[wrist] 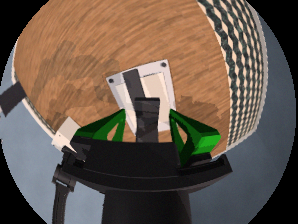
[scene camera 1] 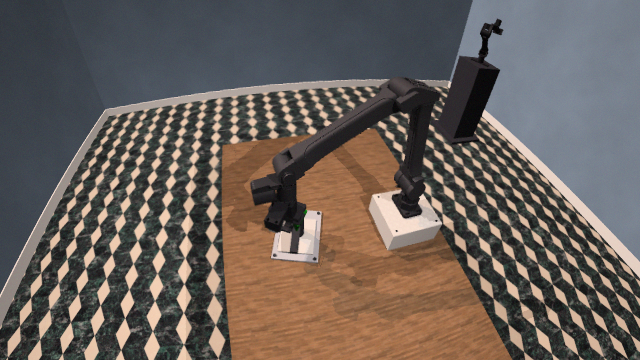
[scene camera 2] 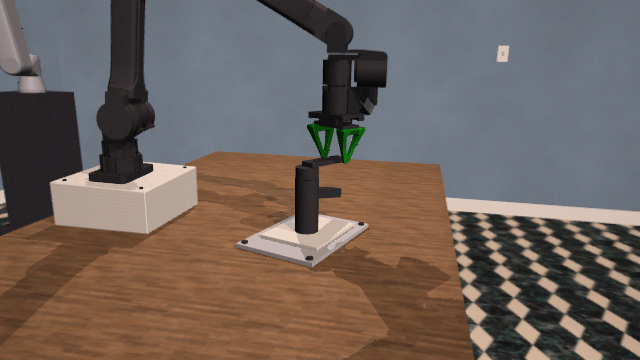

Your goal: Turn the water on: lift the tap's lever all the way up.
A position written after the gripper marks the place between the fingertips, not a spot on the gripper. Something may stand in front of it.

Observation:
In view: the gripper (scene camera 2: 334,160) and a black tap (scene camera 2: 307,230).
The gripper also shows in the wrist view (wrist: 147,112).

